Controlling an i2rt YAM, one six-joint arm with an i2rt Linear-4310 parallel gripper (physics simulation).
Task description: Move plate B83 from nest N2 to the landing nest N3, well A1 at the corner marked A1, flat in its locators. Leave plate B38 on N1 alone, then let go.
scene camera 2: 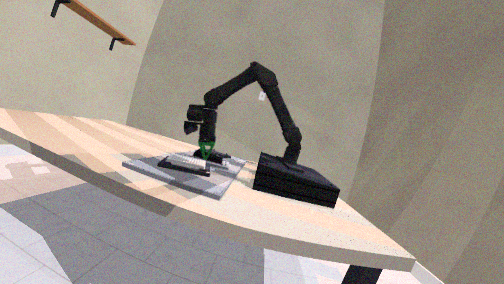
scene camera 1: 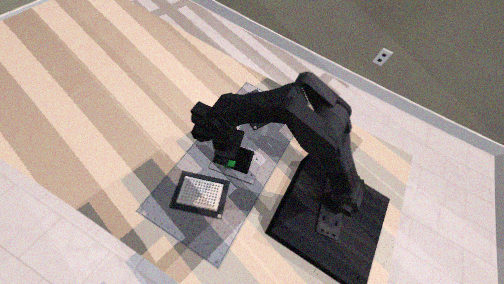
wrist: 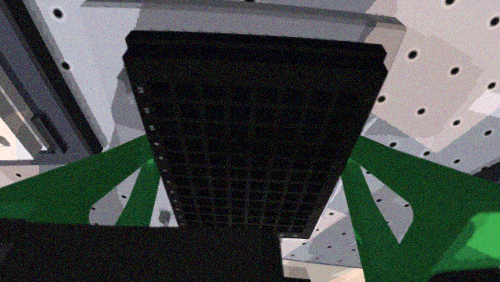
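My gripper (scene camera 1: 230, 163) (scene camera 2: 206, 151) (wrist: 250, 141) has green fingers and is shut on the long sides of a black well plate (scene camera 1: 244, 159) (scene camera 2: 217, 155) (wrist: 251, 115). The plate is level and low over a flat grey nest (scene camera 1: 230, 175) (wrist: 244, 15) in the middle of the perforated board (scene camera 1: 197, 240) (scene camera 2: 197, 183). I cannot tell whether it touches the nest. Column numbers run down its left edge in the wrist view. A white well plate (scene camera 1: 199, 192) (scene camera 2: 185, 162) lies in a black nest (scene camera 1: 175, 203) at the board's near end, apart from the gripper.
The arm's black base block (scene camera 1: 335, 243) (scene camera 2: 296, 180) stands to the right of the board. A corner of another dark nest (scene camera 1: 259, 125) shows at the board's far end under the arm. The black nest's frame (wrist: 51, 80) is at the wrist view's left.
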